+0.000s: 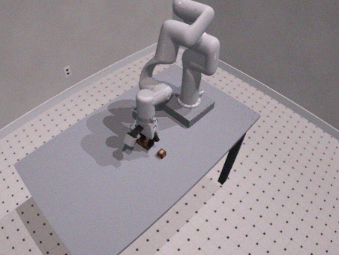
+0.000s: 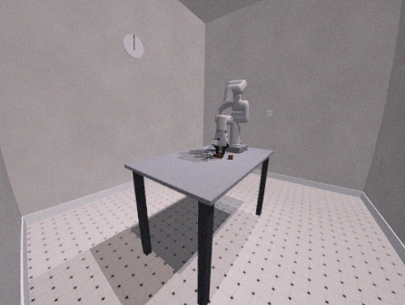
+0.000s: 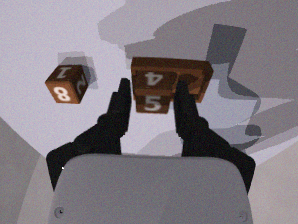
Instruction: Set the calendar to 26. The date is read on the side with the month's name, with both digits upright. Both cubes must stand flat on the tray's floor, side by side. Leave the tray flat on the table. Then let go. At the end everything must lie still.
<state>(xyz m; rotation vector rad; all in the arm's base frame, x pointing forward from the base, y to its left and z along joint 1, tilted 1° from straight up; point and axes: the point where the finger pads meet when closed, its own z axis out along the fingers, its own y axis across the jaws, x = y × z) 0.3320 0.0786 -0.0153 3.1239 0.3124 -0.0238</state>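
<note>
The brown wooden tray lies 3 cm below my hand and 2 cm to the right of it. Round my hand: brown cube: 9 cm to the left, 3 cm below, 2 cm behind.
</note>
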